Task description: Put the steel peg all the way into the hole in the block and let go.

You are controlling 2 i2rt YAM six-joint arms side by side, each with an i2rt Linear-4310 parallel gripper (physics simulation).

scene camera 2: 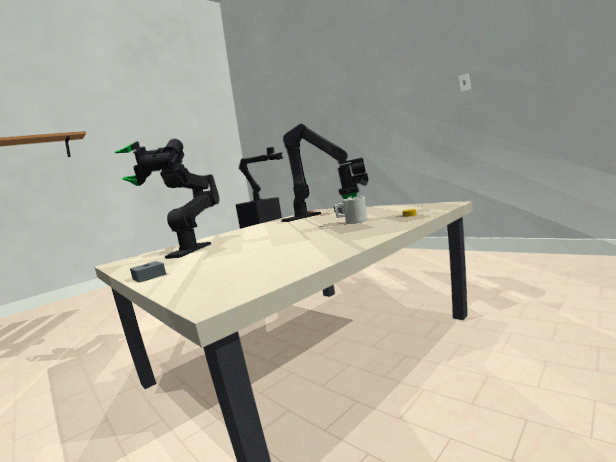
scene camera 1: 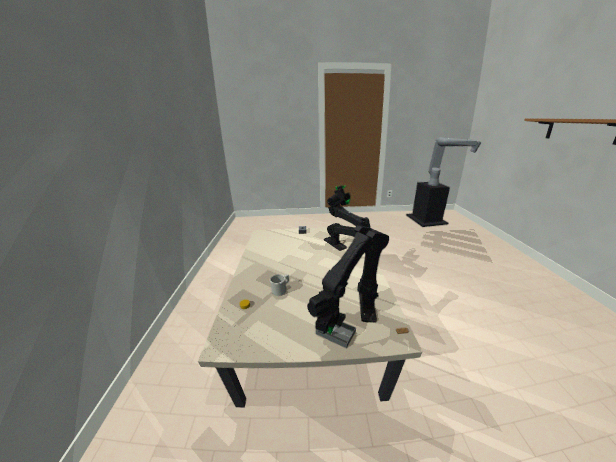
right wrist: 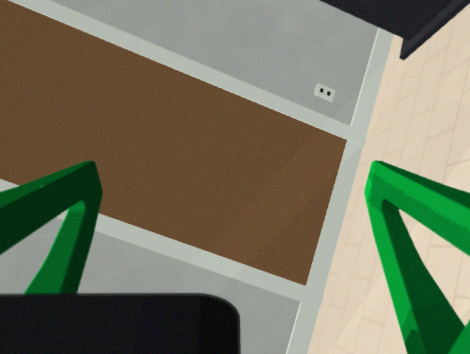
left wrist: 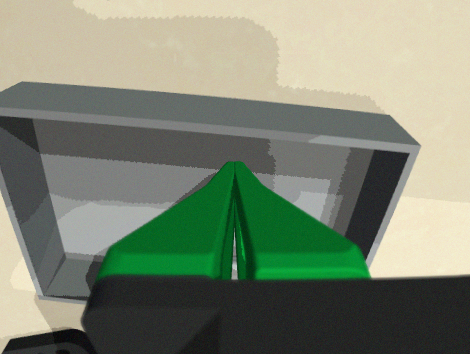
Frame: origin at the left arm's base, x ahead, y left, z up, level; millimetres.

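Where they show: left gripper, between the fingertips: (scene camera 1: 330,333) (left wrist: 234,175); right gripper, between the fingertips: (scene camera 2: 119,165) (scene camera 1: 347,192) (right wrist: 233,176); left arm's base, origin of its link: (scene camera 2: 301,217) (scene camera 1: 367,306); right arm's base, origin of its link: (scene camera 2: 189,251) (scene camera 1: 334,243).
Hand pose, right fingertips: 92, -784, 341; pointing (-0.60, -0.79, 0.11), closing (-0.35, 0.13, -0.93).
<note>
Things, the pixels of their top centre, and the offset from my right fingertips, as dx, dy, dz. "*": a spot on its surface instead.
- grey block, centre of its top: (scene camera 2: 146,265) (scene camera 1: 302,228) +355, -14, -309
- grey tray, centre of its top: (left wrist: 192,239) (scene camera 1: 335,328) +58, +955, -313
- grey mug, a spot on its surface: (scene camera 2: 355,210) * +398, +689, -295
- yellow disc, centre of its top: (scene camera 2: 409,210) (scene camera 1: 244,302) +515, +844, -322
- small brown piece, centre of its top: (scene camera 1: 402,330) -231, +929, -333
The grey block (scene camera 1: 302,230) (scene camera 2: 148,271) sits at the far end of the table in scene camera 1, with a dark hole in its top in scene camera 2. My left gripper (scene camera 1: 330,330) (scene camera 2: 350,196) (left wrist: 234,175) is shut with its fingertips together, pointing down into the grey tray (scene camera 1: 335,340) (left wrist: 200,112). The steel peg is not clearly visible; the fingers hide part of the tray floor, and a small pale sliver shows through the gap between them. My right gripper (scene camera 1: 345,193) (scene camera 2: 121,165) (right wrist: 233,176) is wide open and empty, raised above the table and facing the door.
A grey mug (scene camera 1: 278,286) (scene camera 2: 355,210) and a yellow disc (scene camera 1: 244,304) (scene camera 2: 409,213) stand on the table (scene camera 1: 310,363) (scene camera 2: 280,300). A small brown piece (scene camera 1: 402,330) lies near the table's right corner in scene camera 1, beyond the tray.
</note>
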